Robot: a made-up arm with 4 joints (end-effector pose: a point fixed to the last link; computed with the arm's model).
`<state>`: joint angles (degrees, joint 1 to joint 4).
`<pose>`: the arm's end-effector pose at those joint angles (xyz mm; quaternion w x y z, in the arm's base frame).
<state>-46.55 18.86 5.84 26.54</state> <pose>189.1 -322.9 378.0 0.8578 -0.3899 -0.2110 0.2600</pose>
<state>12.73 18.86 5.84 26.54</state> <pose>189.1 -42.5 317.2 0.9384 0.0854 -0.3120 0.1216</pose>
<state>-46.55 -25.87 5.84 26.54</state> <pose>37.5 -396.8 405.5 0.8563 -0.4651 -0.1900 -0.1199</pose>
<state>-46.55 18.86 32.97 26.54</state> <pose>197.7 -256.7 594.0 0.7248 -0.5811 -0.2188 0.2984</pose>
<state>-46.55 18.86 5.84 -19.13</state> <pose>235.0 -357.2 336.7 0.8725 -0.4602 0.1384 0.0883</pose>
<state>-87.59 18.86 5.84 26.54</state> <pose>189.1 -417.1 558.2 0.6667 -0.6658 -0.1065 0.3175</pose>
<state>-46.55 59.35 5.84 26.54</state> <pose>242.1 -188.0 321.6 0.7476 -0.2707 -0.2027 0.5717</pose>
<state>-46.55 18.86 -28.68 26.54</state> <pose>132.7 -261.5 104.4 0.9571 -0.1166 -0.1842 0.1906</pose>
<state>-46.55 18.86 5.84 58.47</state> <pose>141.6 -325.0 393.6 0.7667 -0.3033 -0.4388 0.3572</pose>
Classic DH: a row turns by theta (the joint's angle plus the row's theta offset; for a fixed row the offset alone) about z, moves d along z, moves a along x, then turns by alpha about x. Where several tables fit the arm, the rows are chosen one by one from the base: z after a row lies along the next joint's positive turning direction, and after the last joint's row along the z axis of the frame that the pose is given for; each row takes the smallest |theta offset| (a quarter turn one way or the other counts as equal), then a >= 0, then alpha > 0; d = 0 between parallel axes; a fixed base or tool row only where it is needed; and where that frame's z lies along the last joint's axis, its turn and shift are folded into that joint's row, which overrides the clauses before.
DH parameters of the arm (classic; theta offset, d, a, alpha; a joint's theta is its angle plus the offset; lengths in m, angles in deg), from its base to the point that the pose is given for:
base (fixed): -90 0.594 0.1293 -90
joint 1: 23.33 0.0105 -0.0522 91.44
joint 2: 0 -0.1068 -0.2585 88.56
joint 3: -66.67 -0.0689 0.4433 -90
joint 4: 90 0.3113 0.0793 -90
tool (fixed): 0 0.0447 0 0

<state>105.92 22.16 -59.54 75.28</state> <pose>-25.4 151.0 1166.7 0.0170 0.8511 -0.1892 -0.4894</pose>
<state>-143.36 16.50 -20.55 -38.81</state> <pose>187.0 -615.8 849.2 0.4031 -0.8460 0.2718 -0.2188</pose>
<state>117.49 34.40 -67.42 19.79</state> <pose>-45.6 -32.4 1285.2 0.0710 -0.9743 0.2119 -0.0294</pose>
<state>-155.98 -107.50 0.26 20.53</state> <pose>-186.0 -366.6 827.7 0.0223 -0.6486 -0.6713 -0.3580</pose>
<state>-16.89 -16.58 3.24 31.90</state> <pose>69.2 -248.8 284.6 0.9487 -0.2008 -0.2285 -0.0863</pose>
